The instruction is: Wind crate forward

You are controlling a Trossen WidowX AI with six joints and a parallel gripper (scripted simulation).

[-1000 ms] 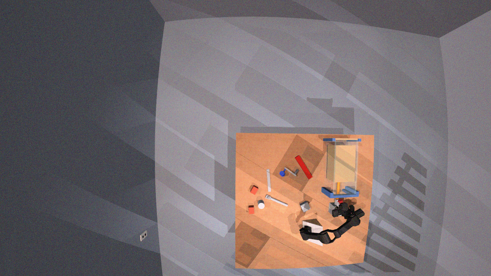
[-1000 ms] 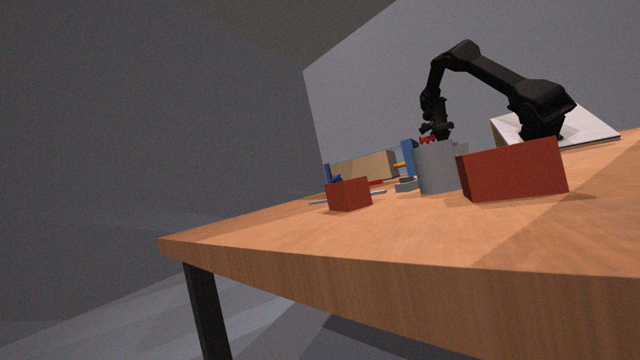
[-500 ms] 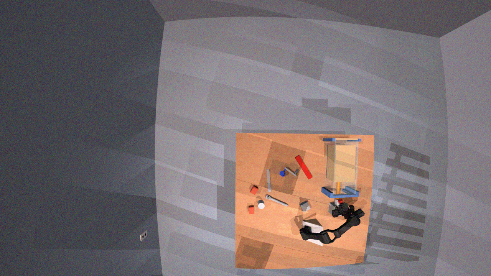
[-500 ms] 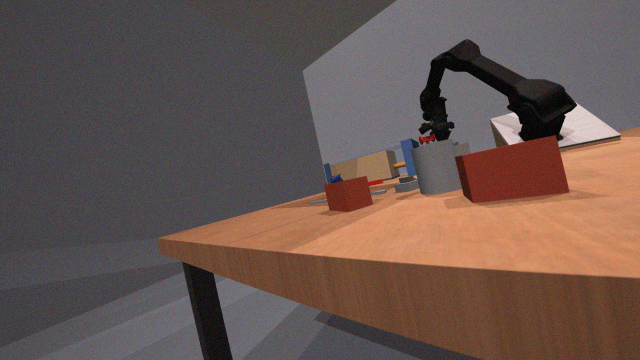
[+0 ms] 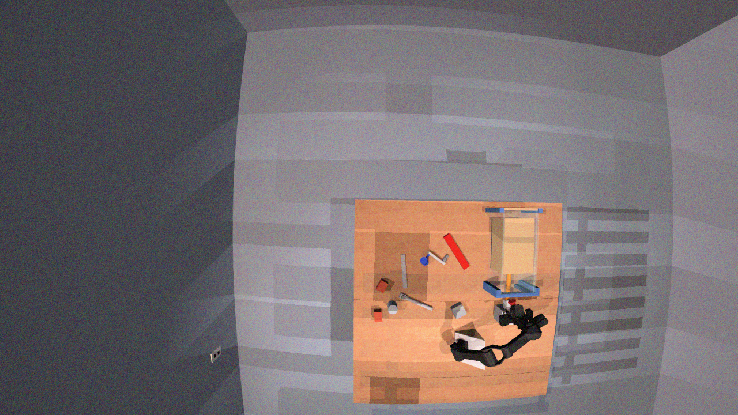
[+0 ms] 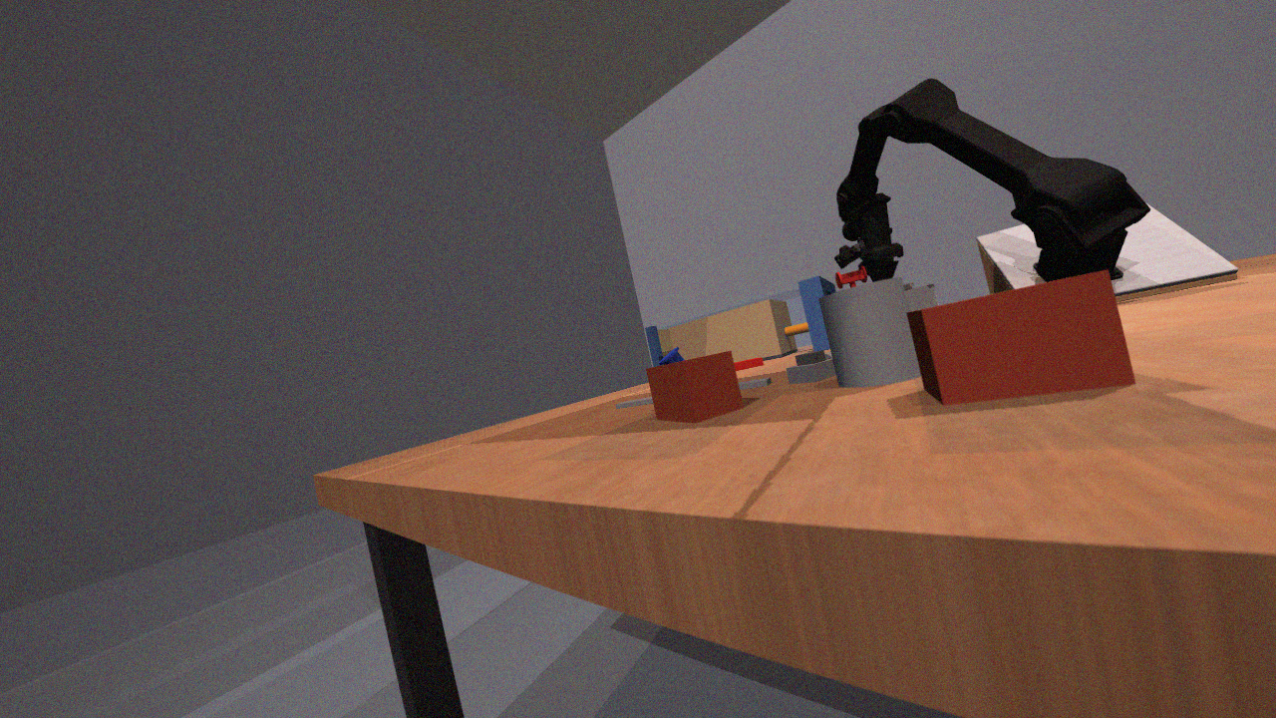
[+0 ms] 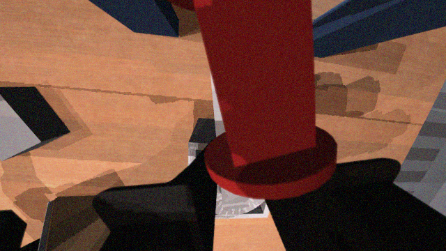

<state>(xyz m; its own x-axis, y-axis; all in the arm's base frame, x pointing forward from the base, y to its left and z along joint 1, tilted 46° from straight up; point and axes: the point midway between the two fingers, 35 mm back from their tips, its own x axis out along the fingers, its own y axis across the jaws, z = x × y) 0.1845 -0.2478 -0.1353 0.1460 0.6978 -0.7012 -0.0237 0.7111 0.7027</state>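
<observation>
The red grip is 50 mm ahead of my gripper tip and 50 mm above it. The rest, counted from my gripper tip: grey winch 60 mm behind, 10 mm to the right, 60 mm below; blue steel frame 110 mm ahead, 20 mm to the right, 20 mm above; red-knobbed crank 10 mm ahead, 20 mm above.
</observation>
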